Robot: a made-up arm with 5 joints. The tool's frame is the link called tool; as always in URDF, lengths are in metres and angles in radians. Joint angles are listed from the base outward.
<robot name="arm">
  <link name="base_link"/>
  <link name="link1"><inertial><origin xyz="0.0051 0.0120 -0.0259"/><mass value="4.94"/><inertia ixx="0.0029" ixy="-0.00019" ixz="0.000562" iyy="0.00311" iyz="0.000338" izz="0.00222"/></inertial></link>
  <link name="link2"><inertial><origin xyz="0.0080 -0.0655 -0.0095"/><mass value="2.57"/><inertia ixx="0.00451" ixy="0.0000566" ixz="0" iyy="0.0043" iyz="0" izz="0.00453"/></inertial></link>
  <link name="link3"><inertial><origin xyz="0.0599 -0.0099 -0.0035"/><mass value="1.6"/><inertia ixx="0.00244" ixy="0.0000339" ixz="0" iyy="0.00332" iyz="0" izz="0.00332"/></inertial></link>
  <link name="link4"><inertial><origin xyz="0.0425 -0.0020 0.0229"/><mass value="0.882"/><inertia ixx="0.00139" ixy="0" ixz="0.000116" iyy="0.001" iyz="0" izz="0.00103"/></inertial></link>
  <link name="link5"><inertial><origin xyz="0.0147 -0.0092 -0.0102"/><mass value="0.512"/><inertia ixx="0.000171" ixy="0" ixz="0" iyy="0.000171" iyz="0" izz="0.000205"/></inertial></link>
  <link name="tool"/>
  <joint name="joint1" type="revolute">
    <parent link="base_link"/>
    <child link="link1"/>
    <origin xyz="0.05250 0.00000 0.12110" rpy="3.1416 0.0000 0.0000"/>
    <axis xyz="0 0 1"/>
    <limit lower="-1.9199" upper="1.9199"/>
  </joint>
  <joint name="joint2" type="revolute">
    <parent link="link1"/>
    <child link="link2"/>
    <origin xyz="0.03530 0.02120 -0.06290" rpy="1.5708 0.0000 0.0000"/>
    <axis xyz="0 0 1"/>
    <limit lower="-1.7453" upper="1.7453"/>
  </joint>
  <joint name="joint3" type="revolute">
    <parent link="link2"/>
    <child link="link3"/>
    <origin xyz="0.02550 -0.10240 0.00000"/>
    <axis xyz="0 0 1"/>
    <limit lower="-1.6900" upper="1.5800"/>
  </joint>
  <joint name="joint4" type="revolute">
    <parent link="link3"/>
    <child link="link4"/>
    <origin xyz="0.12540 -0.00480 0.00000"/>
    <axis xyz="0 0 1"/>
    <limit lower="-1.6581" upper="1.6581"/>
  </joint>
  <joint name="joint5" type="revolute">
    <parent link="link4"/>
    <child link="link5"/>
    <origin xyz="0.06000 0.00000 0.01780" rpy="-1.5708 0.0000 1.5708"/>
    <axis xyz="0 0 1"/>
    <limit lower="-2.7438" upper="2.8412"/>
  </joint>
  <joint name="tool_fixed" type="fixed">
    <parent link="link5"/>
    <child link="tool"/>
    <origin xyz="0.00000 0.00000 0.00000" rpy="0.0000 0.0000 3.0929"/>
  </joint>
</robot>
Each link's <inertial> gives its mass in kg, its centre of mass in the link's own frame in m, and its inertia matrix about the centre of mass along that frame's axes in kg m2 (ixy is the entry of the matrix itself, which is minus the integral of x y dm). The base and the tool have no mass. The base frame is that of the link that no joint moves.
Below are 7 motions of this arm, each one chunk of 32 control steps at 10 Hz.
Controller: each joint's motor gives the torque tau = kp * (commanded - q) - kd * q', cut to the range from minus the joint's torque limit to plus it. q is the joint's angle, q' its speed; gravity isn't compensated. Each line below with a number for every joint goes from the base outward.
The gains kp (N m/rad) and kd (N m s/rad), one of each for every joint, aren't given. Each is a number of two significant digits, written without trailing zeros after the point. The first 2 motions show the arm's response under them.
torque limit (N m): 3.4 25 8.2 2 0.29
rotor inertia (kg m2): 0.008 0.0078 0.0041 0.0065 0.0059
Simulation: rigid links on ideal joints. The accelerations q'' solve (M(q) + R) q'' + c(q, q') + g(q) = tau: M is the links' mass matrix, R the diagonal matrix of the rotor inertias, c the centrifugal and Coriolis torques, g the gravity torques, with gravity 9.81 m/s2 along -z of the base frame. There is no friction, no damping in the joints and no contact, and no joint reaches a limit. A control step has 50 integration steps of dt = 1/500 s. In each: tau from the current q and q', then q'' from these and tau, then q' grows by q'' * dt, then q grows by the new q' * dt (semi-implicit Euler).
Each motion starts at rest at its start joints. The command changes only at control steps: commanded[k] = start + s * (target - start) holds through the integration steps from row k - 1 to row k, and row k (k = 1, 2, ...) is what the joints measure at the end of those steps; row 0 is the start. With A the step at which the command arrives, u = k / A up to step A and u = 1 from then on. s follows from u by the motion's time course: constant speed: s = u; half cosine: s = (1 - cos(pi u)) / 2; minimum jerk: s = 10 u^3 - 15 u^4 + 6 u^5; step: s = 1 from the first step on.
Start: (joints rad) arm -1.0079 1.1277 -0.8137 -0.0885 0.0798
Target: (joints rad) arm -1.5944 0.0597 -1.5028 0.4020 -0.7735
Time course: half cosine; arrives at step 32
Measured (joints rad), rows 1 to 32:
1: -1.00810 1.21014 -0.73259 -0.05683 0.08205
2: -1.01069 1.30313 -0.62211 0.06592 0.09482
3: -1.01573 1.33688 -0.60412 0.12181 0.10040
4: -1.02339 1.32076 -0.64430 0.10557 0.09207
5: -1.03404 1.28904 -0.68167 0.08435 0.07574
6: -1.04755 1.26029 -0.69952 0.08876 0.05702
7: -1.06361 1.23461 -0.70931 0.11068 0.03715
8: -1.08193 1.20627 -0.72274 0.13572 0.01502
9: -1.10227 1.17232 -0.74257 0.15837 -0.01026
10: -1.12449 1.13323 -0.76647 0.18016 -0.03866
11: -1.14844 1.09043 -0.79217 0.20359 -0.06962
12: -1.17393 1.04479 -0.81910 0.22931 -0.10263
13: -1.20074 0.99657 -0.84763 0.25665 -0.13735
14: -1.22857 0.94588 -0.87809 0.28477 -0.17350
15: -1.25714 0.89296 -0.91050 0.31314 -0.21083
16: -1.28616 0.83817 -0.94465 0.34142 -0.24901
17: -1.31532 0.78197 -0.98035 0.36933 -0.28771
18: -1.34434 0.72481 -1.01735 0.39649 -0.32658
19: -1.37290 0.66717 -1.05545 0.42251 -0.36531
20: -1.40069 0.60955 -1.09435 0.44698 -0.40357
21: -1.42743 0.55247 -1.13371 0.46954 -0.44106
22: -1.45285 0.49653 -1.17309 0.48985 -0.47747
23: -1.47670 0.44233 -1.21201 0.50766 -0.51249
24: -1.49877 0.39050 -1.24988 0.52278 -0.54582
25: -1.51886 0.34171 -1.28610 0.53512 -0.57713
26: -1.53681 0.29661 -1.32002 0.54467 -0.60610
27: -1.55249 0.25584 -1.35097 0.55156 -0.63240
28: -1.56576 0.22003 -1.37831 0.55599 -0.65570
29: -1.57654 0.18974 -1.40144 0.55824 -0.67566
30: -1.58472 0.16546 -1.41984 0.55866 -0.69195
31: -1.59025 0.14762 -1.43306 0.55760 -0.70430
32: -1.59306 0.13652 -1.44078 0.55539 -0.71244
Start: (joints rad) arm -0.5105 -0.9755 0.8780 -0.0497 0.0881
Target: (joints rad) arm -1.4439 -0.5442 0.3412 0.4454 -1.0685
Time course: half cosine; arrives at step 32
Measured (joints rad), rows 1 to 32:
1: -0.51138 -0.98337 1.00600 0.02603 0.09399
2: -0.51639 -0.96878 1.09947 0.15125 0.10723
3: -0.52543 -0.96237 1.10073 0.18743 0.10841
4: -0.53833 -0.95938 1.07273 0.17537 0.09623
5: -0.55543 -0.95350 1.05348 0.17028 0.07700
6: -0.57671 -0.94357 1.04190 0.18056 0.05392
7: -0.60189 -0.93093 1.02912 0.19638 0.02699
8: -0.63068 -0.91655 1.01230 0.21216 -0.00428
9: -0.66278 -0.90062 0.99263 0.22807 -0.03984
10: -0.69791 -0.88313 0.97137 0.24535 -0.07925
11: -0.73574 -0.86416 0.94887 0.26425 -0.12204
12: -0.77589 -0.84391 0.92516 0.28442 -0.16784
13: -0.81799 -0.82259 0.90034 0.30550 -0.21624
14: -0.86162 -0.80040 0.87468 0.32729 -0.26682
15: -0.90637 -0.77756 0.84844 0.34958 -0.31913
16: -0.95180 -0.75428 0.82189 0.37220 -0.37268
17: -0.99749 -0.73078 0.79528 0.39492 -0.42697
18: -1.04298 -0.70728 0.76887 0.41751 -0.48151
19: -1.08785 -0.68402 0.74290 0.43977 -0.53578
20: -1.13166 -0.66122 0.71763 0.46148 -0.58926
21: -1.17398 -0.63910 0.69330 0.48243 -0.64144
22: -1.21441 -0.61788 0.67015 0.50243 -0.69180
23: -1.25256 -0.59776 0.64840 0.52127 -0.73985
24: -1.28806 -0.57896 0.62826 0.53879 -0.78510
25: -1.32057 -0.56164 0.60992 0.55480 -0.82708
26: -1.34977 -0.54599 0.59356 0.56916 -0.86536
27: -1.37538 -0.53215 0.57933 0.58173 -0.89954
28: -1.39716 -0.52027 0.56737 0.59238 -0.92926
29: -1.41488 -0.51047 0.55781 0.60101 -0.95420
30: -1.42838 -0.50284 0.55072 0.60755 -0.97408
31: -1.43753 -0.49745 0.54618 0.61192 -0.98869
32: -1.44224 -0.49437 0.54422 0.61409 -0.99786
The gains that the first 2 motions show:
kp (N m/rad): 22 36 16 3.4 1.1
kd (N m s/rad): 2.3 4.1 1.1 0.35 0.18
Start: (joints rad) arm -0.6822 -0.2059 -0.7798 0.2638 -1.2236
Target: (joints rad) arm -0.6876 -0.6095 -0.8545 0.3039 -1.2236
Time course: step
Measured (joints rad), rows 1 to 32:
1: -0.68941 -0.38624 -0.69726 0.43876 -1.18971
2: -0.68640 -0.52183 -0.76522 0.46491 -1.16929
3: -0.68571 -0.60600 -0.82913 0.41283 -1.17632
4: -0.68598 -0.64951 -0.85768 0.37422 -1.18828
5: -0.68651 -0.66589 -0.86065 0.36235 -1.19518
6: -0.68701 -0.66818 -0.85300 0.36716 -1.19640
7: -0.68735 -0.66548 -0.84456 0.37702 -1.19449
8: -0.68754 -0.66250 -0.83917 0.38513 -1.19192
9: -0.68761 -0.66075 -0.83698 0.38955 -1.18999
10: -0.68763 -0.66017 -0.83674 0.39100 -1.18897
11: -0.68762 -0.66023 -0.83725 0.39089 -1.18864
12: -0.68761 -0.66049 -0.83779 0.39033 -1.18865
13: -0.68760 -0.66071 -0.83812 0.38985 -1.18876
14: -0.68760 -0.66083 -0.83825 0.38959 -1.18886
15: -0.68760 -0.66086 -0.83825 0.38952 -1.18891
16: -0.68760 -0.66086 -0.83821 0.38954 -1.18892
17: -0.68760 -0.66084 -0.83818 0.38958 -1.18892
18: -0.68760 -0.66082 -0.83816 0.38961 -1.18891
19: -0.68760 -0.66082 -0.83815 0.38963 -1.18890
20: -0.68760 -0.66082 -0.83815 0.38963 -1.18890
21: -0.68760 -0.66082 -0.83815 0.38963 -1.18890
22: -0.68760 -0.66082 -0.83815 0.38963 -1.18890
23: -0.68760 -0.66082 -0.83815 0.38963 -1.18890
24: -0.68760 -0.66082 -0.83816 0.38962 -1.18890
25: -0.68760 -0.66082 -0.83816 0.38962 -1.18890
26: -0.68760 -0.66082 -0.83816 0.38962 -1.18890
27: -0.68760 -0.66082 -0.83815 0.38963 -1.18890
28: -0.68760 -0.66082 -0.83815 0.38963 -1.18890
29: -0.68760 -0.66082 -0.83815 0.38963 -1.18890
30: -0.68760 -0.66082 -0.83815 0.38963 -1.18890
31: -0.68760 -0.66082 -0.83815 0.38963 -1.18890
32: -0.68760 -0.66082 -0.83815 0.38963 -1.18890

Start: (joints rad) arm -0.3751 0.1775 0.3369 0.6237 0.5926
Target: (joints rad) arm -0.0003 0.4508 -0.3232 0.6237 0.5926
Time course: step
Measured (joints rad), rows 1 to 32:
1: -0.24395 0.42316 -0.04263 0.69281 0.57673
2: -0.07149 0.53065 -0.15758 0.64893 0.58213
3: 0.01466 0.58506 -0.15103 0.67539 0.59591
4: 0.02692 0.61247 -0.14068 0.69837 0.60012
5: 0.01247 0.62122 -0.14655 0.69762 0.59734
6: 0.00052 0.62203 -0.15391 0.69082 0.59371
7: -0.00313 0.62182 -0.15594 0.68852 0.59173
8: -0.00228 0.62215 -0.15518 0.68931 0.59124
9: -0.00080 0.62252 -0.15455 0.69011 0.59138
10: -0.00010 0.62262 -0.15458 0.69017 0.59156
11: -0.00004 0.62259 -0.15476 0.68999 0.59163
12: -0.00019 0.62256 -0.15482 0.68991 0.59161
13: -0.00030 0.62256 -0.15480 0.68993 0.59159
14: -0.00032 0.62257 -0.15477 0.68995 0.59157
15: -0.00031 0.62257 -0.15477 0.68996 0.59157
16: -0.00030 0.62257 -0.15478 0.68995 0.59157
17: -0.00030 0.62257 -0.15478 0.68995 0.59157
18: -0.00029 0.62257 -0.15478 0.68995 0.59157
19: -0.00030 0.62257 -0.15478 0.68995 0.59157
20: -0.00030 0.62257 -0.15478 0.68995 0.59157
21: -0.00030 0.62257 -0.15478 0.68995 0.59157
22: -0.00030 0.62257 -0.15478 0.68995 0.59157
23: -0.00030 0.62257 -0.15478 0.68995 0.59157
24: -0.00030 0.62257 -0.15478 0.68995 0.59157
25: -0.00030 0.62257 -0.15478 0.68995 0.59157
26: -0.00030 0.62257 -0.15478 0.68995 0.59157
27: -0.00030 0.62257 -0.15478 0.68995 0.59157
28: -0.00030 0.62257 -0.15478 0.68995 0.59157
29: -0.00030 0.62257 -0.15478 0.68995 0.59157
30: -0.00030 0.62257 -0.15478 0.68995 0.59157
31: -0.00030 0.62257 -0.15478 0.68995 0.59157
32: -0.00030 0.62257 -0.15478 0.68995 0.59157

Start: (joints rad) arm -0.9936 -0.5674 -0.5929 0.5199 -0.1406
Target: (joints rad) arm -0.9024 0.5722 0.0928 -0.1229 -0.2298
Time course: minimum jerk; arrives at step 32
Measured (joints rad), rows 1 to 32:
1: -0.99314 -0.57995 -0.53518 0.60722 -0.12920
2: -0.99303 -0.56849 -0.48694 0.69009 -0.11140
3: -0.99322 -0.55526 -0.46493 0.72320 -0.10029
4: -0.99267 -0.54479 -0.45834 0.72460 -0.09627
5: -0.99147 -0.53235 -0.45247 0.71338 -0.09625
6: -0.98983 -0.51330 -0.43974 0.69925 -0.09770
7: -0.98780 -0.48552 -0.41879 0.68434 -0.09950
8: -0.98535 -0.44870 -0.39070 0.66767 -0.10142
9: -0.98243 -0.40336 -0.35689 0.64797 -0.10359
10: -0.97905 -0.35021 -0.31852 0.62451 -0.10618
11: -0.97524 -0.29005 -0.27657 0.59713 -0.10927
12: -0.97103 -0.22386 -0.23209 0.56595 -0.11290
13: -0.96648 -0.15282 -0.18626 0.53122 -0.11708
14: -0.96164 -0.07824 -0.14027 0.49332 -0.12178
15: -0.95658 -0.00154 -0.09524 0.45276 -0.12698
16: -0.95136 0.07590 -0.05209 0.41019 -0.13259
17: -0.94607 0.15275 -0.01149 0.36640 -0.13854
18: -0.94077 0.22781 0.02611 0.32222 -0.14471
19: -0.93556 0.29999 0.06045 0.27853 -0.15095
20: -0.93054 0.36834 0.09139 0.23613 -0.15716
21: -0.92577 0.43201 0.11887 0.19579 -0.16319
22: -0.92135 0.49032 0.14290 0.15817 -0.16894
23: -0.91733 0.54269 0.16353 0.12383 -0.17429
24: -0.91376 0.58872 0.18085 0.09322 -0.17917
25: -0.91069 0.62813 0.19495 0.06669 -0.18350
26: -0.90813 0.66083 0.20600 0.04441 -0.18724
27: -0.90610 0.68690 0.21419 0.02644 -0.19035
28: -0.90456 0.70661 0.21976 0.01267 -0.19284
29: -0.90349 0.72047 0.22305 0.00280 -0.19473
30: -0.90284 0.72922 0.22448 -0.00364 -0.19607
31: -0.90251 0.73388 0.22458 -0.00733 -0.19696
32: -0.90240 0.73576 0.22398 -0.00919 -0.19750

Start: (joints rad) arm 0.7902 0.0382 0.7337 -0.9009 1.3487
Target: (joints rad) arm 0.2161 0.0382 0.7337 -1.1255 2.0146
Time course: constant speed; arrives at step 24
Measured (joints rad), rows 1 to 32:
1: 0.77885 0.08827 0.82827 -0.82970 1.34855
2: 0.75605 0.13281 0.90025 -0.71216 1.34041
3: 0.73159 0.14589 0.89585 -0.69401 1.34922
4: 0.70747 0.14547 0.87600 -0.72388 1.37364
5: 0.68352 0.14440 0.87065 -0.74598 1.40179
6: 0.65964 0.14502 0.87334 -0.75447 1.42852
7: 0.63577 0.14582 0.87531 -0.76029 1.45433
8: 0.61187 0.14611 0.87537 -0.76822 1.48033
9: 0.58794 0.14612 0.87505 -0.77733 1.50667
10: 0.56402 0.14614 0.87505 -0.78633 1.53312
11: 0.54010 0.14620 0.87521 -0.79505 1.55957
12: 0.51618 0.14627 0.87536 -0.80373 1.58603
13: 0.49226 0.14633 0.87547 -0.81247 1.61254
14: 0.46833 0.14638 0.87556 -0.82125 1.63910
15: 0.44441 0.14643 0.87565 -0.83006 1.66570
16: 0.42049 0.14648 0.87575 -0.83889 1.69235
17: 0.39657 0.14652 0.87583 -0.84773 1.71905
18: 0.37265 0.14657 0.87592 -0.85660 1.74580
19: 0.34873 0.14661 0.87600 -0.86550 1.77260
20: 0.32481 0.14665 0.87607 -0.87441 1.79945
21: 0.30088 0.14669 0.87615 -0.88336 1.82636
22: 0.27696 0.14672 0.87621 -0.89233 1.85332
23: 0.25304 0.14675 0.87628 -0.90132 1.88033
24: 0.22912 0.14678 0.87633 -0.91034 1.90741
25: 0.21715 0.14679 0.87591 -0.91443 1.92412
26: 0.21510 0.14677 0.87623 -0.91524 1.93176
27: 0.21561 0.14679 0.87658 -0.91503 1.93501
28: 0.21602 0.14679 0.87667 -0.91485 1.93636
29: 0.21613 0.14678 0.87664 -0.91485 1.93693
30: 0.21612 0.14677 0.87662 -0.91487 1.93717
31: 0.21611 0.14677 0.87662 -0.91488 1.93727
32: 0.21610 0.14677 0.87662 -0.91487 1.93731

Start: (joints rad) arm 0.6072 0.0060 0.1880 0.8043 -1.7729
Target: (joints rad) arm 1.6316 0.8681 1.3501 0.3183 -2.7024
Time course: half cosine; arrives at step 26
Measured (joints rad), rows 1 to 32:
1: 0.61070 0.05905 0.29984 0.82668 -1.77228
2: 0.61636 0.11651 0.39450 0.88663 -1.76687
3: 0.62926 0.14235 0.40653 0.88076 -1.77283
4: 0.65092 0.15929 0.40955 0.84475 -1.79214
5: 0.67995 0.18212 0.43522 0.81849 -1.81791
6: 0.71515 0.21214 0.47404 0.79807 -1.84816
7: 0.75600 0.24680 0.51595 0.77311 -1.88377
8: 0.80208 0.28501 0.55974 0.74213 -1.92489
9: 0.85286 0.32658 0.60661 0.70758 -1.97078
10: 0.90757 0.37103 0.65629 0.67093 -2.02052
11: 0.96535 0.41762 0.70767 0.63255 -2.07323
12: 1.02534 0.46555 0.75984 0.59274 -2.12809
13: 1.08663 0.51414 0.81216 0.55210 -2.18422
14: 1.14832 0.56272 0.86404 0.51129 -2.24073
15: 1.20953 0.61062 0.91486 0.47090 -2.29677
16: 1.26935 0.65721 0.96401 0.43150 -2.35151
17: 1.32695 0.70189 1.01089 0.39362 -2.40419
18: 1.38150 0.74408 1.05492 0.35778 -2.45410
19: 1.43224 0.78323 1.09553 0.32447 -2.50057
20: 1.47843 0.81883 1.13216 0.29414 -2.54302
21: 1.51941 0.85041 1.16426 0.26718 -2.58093
22: 1.55460 0.87756 1.19132 0.24397 -2.61383
23: 1.58347 0.89988 1.21289 0.22480 -2.64133
24: 1.60561 0.91707 1.22856 0.20993 -2.66310
25: 1.62068 0.92889 1.23804 0.19953 -2.67890
26: 1.62846 0.93516 1.24112 0.19375 -2.68854
27: 1.63096 0.93745 1.24020 0.19063 -2.69310
28: 1.63148 0.93822 1.23914 0.18868 -2.69489
29: 1.63157 0.93856 1.23902 0.18819 -2.69556
30: 1.63159 0.93872 1.23918 0.18833 -2.69582
31: 1.63160 0.93878 1.23921 0.18842 -2.69593
32: 1.63160 0.93880 1.23917 0.18839 -2.69597

